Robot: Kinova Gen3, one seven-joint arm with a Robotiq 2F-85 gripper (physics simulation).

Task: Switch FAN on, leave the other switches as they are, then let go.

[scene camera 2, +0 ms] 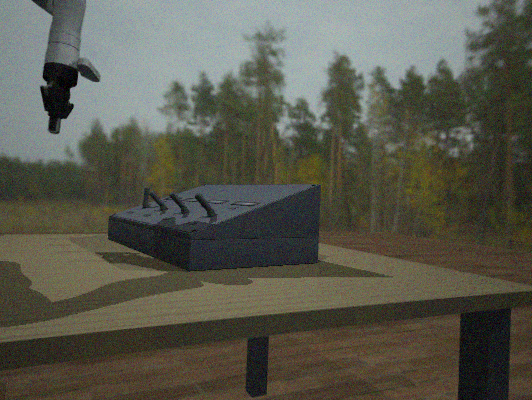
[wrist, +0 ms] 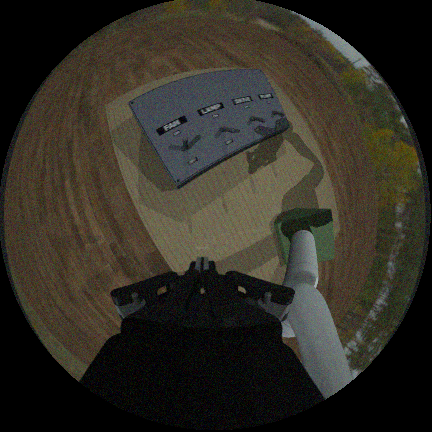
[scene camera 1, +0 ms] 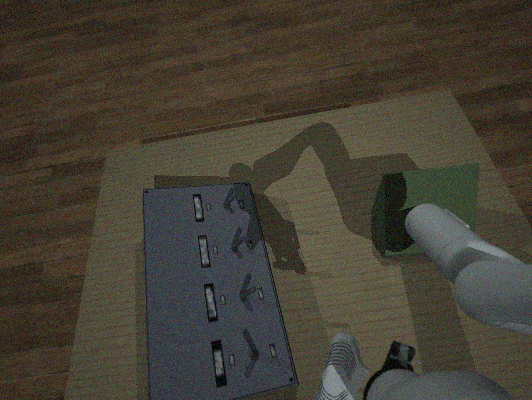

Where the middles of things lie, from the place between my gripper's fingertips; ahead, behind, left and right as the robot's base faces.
Now: hand 32 cm short of the blue-grey switch panel (scene camera 1: 199,328), 21 cm to the left of it and 18 cm above it.
